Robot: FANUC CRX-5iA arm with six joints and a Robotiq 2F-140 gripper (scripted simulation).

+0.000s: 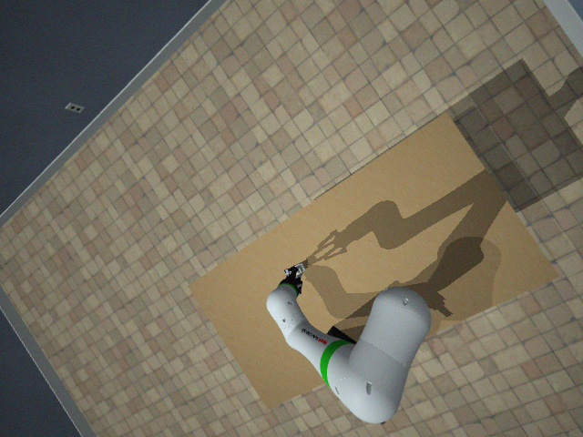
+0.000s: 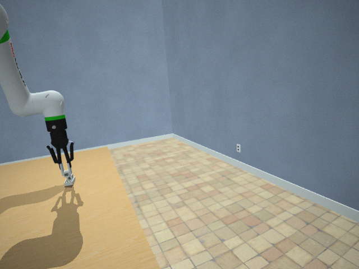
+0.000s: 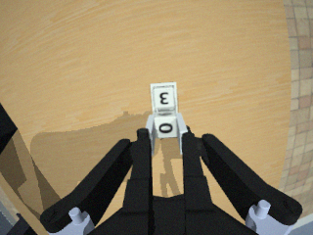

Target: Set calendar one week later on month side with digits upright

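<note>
Right now the white tray is 2 cm to the left of my hand and 8 cm below it.
</note>
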